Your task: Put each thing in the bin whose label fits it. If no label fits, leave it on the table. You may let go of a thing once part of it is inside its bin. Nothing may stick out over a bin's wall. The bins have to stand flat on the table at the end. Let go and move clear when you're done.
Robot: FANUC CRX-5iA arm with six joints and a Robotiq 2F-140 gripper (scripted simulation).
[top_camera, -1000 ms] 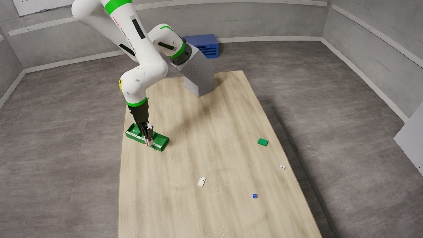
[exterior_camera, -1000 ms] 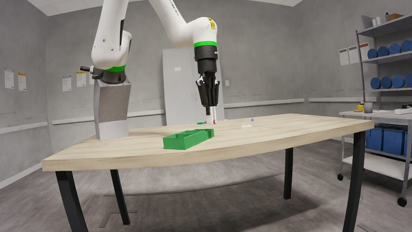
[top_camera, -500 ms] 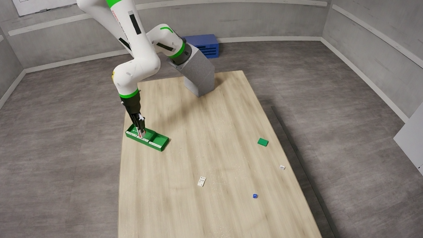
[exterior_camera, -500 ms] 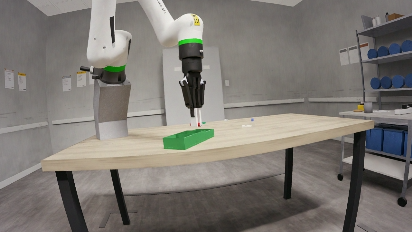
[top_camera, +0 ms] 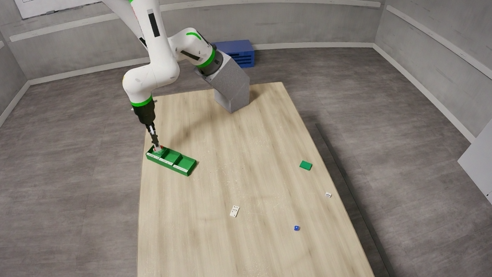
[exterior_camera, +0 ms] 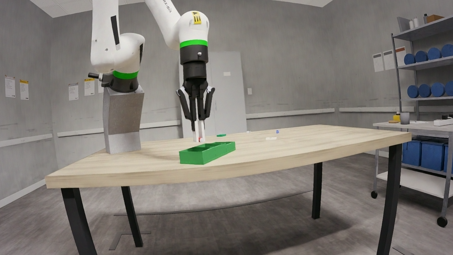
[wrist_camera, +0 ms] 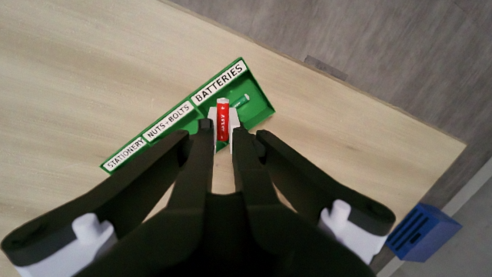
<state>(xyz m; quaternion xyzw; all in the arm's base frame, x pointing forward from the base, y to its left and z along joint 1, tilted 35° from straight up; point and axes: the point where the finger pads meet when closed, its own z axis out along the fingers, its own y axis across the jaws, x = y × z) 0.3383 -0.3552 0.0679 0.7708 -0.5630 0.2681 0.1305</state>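
Right now the green battery is 8 cm below my hand, 2 cm behind it and 1 cm to the right of it. From my hand the other things lie so: white domino (39 cm ahead, 29 cm to the left, 9 cm below); then green three-compartment bin (8 cm below, 5 cm to the left, 4 cm ahead); then red stick-like piece (3 cm below).
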